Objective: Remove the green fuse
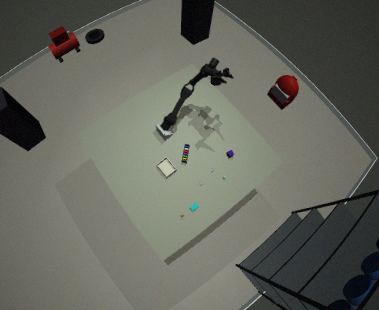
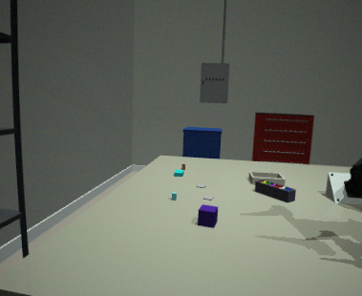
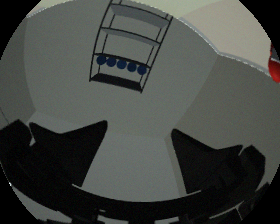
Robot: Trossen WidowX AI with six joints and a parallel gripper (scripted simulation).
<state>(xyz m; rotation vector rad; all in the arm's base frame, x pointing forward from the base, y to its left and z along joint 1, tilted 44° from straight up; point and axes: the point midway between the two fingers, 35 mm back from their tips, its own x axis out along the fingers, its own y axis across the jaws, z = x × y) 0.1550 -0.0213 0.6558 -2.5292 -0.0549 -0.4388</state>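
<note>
Right now my gripper tip is 51 cm above the green fuse, 46 cm to the left of it and 12 cm short of it. The rest, counted from my gripper tip: purple cube (52 cm below, 32 cm ahead, 15 cm to the right); small cyan block (53 cm below, 44 cm ahead, 31 cm to the right).
</note>
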